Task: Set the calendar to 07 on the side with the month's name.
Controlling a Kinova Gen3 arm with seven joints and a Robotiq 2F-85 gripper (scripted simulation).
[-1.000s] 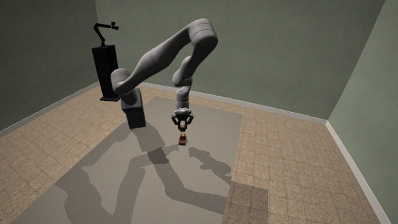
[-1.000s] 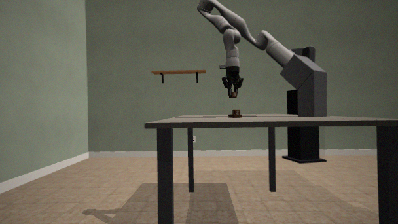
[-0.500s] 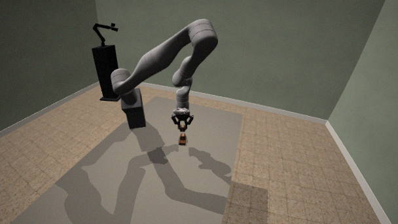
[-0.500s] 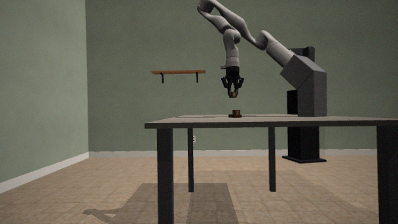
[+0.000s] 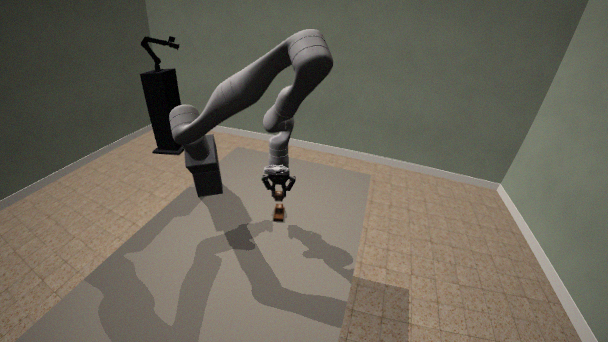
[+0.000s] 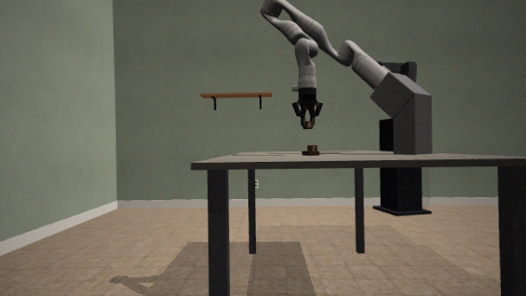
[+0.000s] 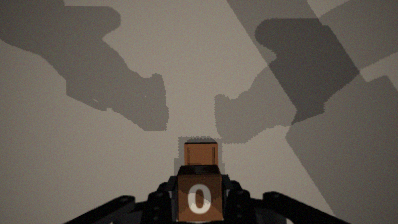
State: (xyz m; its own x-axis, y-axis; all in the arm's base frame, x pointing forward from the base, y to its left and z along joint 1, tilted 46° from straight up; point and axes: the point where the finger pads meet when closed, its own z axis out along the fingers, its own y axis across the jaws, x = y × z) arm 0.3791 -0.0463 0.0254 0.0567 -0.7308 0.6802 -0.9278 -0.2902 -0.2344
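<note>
Right now the calendar tray is 13 cm below my hand and 2 cm to the left of it.
</note>
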